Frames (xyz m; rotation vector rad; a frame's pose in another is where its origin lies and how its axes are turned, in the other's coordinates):
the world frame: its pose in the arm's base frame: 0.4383 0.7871 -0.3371 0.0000 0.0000 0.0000
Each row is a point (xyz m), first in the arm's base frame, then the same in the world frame.
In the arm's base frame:
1: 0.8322 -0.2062 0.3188
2: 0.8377 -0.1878 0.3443
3: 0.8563 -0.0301 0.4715
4: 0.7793 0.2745 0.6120
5: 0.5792 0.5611 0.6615
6: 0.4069 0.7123 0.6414
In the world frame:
1: 0.3939 -0.9933 0.6559
2: 0.3994 -0.9749 0.6814
3: 0.4180 -0.8172 0.8086
4: 0.3410 -0.5126 0.9491
5: 0.1409 -0.2260 0.9986
6: -0.0314 -0.0748 0.9785

